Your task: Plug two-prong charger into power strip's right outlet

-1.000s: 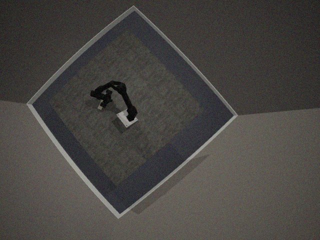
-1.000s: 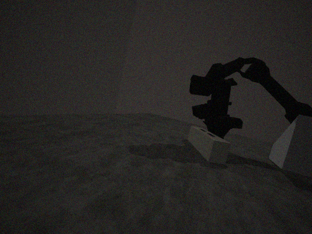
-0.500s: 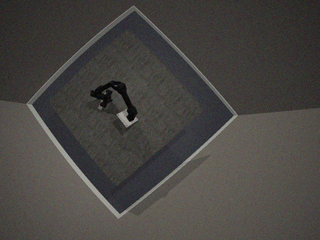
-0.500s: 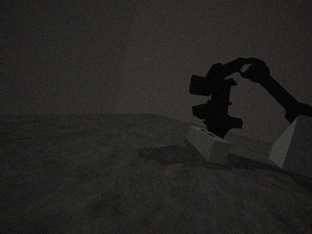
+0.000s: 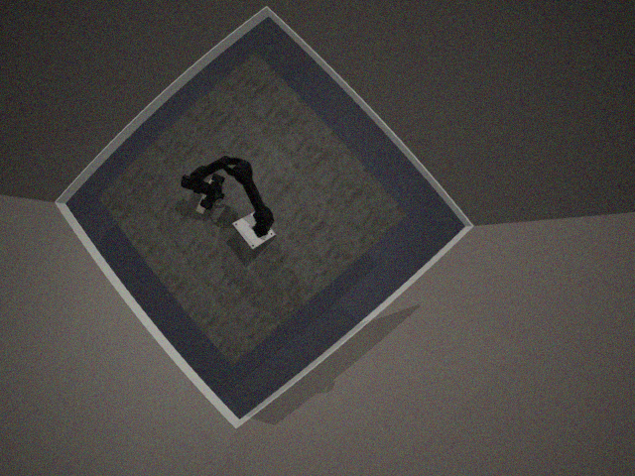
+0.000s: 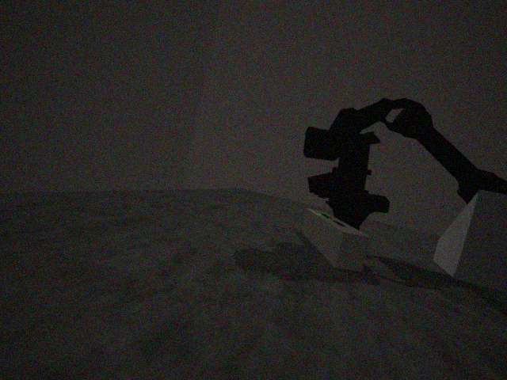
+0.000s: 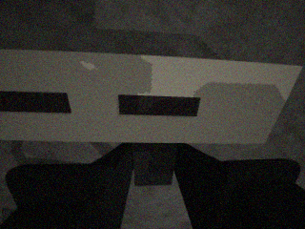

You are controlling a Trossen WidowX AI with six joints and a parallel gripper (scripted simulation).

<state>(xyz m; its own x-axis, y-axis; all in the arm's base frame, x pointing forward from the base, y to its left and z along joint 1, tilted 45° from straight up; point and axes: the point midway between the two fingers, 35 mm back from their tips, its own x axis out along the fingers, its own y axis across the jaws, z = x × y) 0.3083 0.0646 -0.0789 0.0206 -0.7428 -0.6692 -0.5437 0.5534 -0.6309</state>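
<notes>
Right now my gripper tip is 1 cm to the right of the two-prong charger, 1 cm below it and 1 cm short of it.
</notes>
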